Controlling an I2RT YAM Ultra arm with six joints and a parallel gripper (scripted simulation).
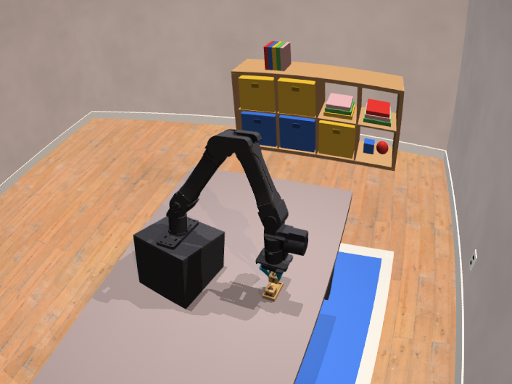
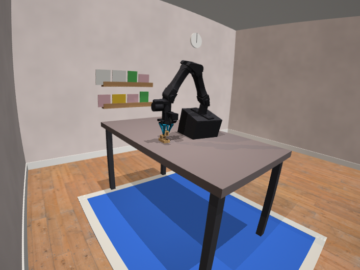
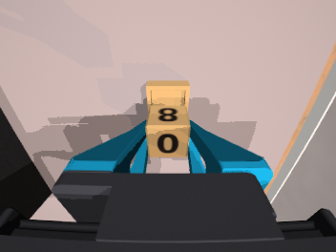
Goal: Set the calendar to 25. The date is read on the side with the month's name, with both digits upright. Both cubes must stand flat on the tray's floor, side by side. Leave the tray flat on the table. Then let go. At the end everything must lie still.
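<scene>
My hand is right at the wooden digit cube. Also, from my hand: tray (60 mm below, 20 mm to the right).
</scene>
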